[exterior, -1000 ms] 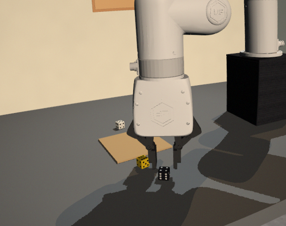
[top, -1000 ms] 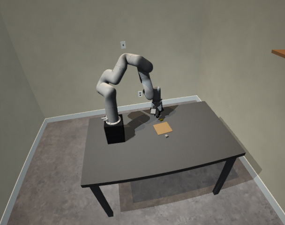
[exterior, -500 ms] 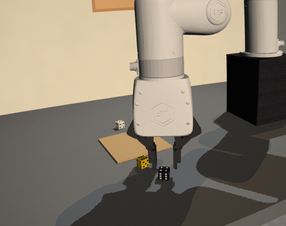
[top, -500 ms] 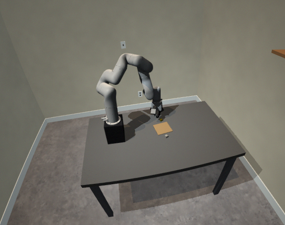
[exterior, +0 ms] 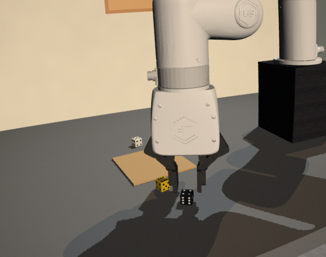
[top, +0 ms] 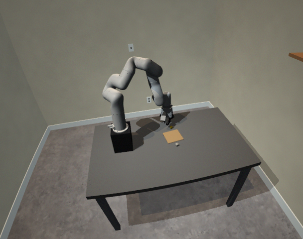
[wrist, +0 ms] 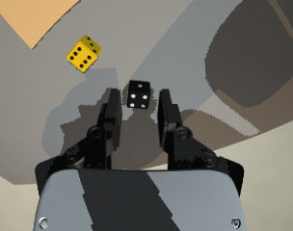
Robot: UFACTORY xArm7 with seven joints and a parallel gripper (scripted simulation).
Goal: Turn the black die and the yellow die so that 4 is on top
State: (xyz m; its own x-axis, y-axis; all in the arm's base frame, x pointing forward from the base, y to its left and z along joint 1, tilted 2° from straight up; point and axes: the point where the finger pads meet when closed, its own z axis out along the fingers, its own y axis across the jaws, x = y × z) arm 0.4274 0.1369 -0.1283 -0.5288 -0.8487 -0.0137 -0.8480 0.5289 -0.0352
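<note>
The black die is 40 mm below my hand. Round my hand: tan mat 170 mm to the right, 40 mm below, 10 mm behind; then yellow die 60 mm to the right, 40 mm below, 20 mm ahead; then white die 290 mm to the right, 40 mm below, 20 mm behind.
</note>
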